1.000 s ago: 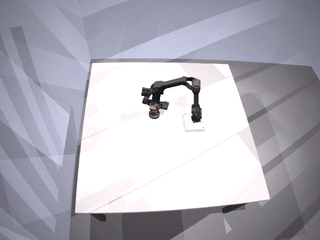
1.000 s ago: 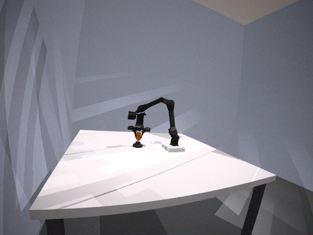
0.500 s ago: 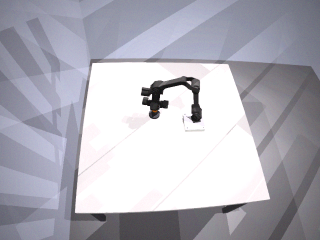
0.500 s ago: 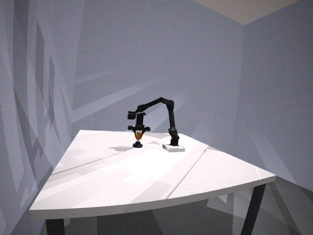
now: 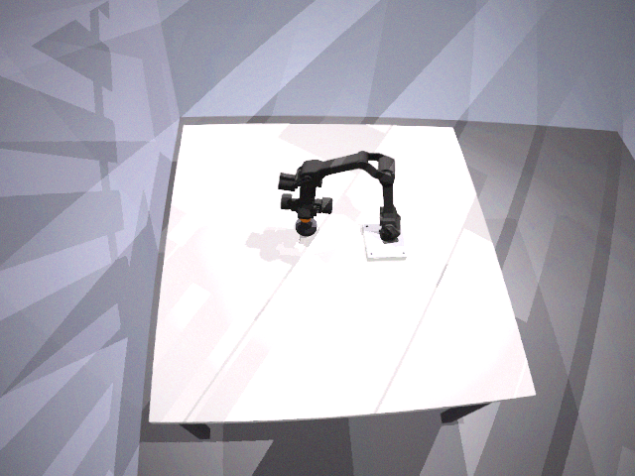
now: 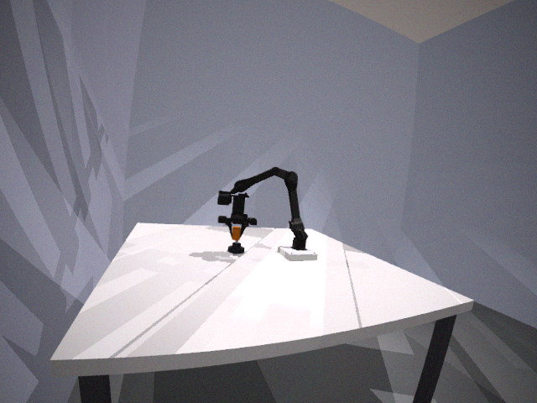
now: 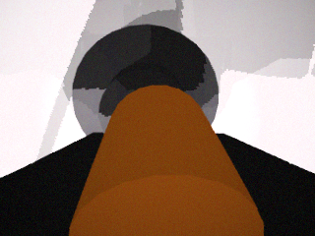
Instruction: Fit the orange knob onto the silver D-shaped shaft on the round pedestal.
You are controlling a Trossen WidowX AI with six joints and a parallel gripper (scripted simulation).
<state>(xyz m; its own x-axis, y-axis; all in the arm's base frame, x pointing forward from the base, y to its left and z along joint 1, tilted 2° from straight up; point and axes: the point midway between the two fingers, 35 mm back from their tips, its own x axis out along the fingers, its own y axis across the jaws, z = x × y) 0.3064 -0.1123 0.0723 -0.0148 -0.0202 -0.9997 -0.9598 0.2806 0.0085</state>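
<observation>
Right now my gripper tip is 4 cm above the pedestal and 1 cm past it. Also, from my gripper tip: orange knob (3 cm above).
</observation>
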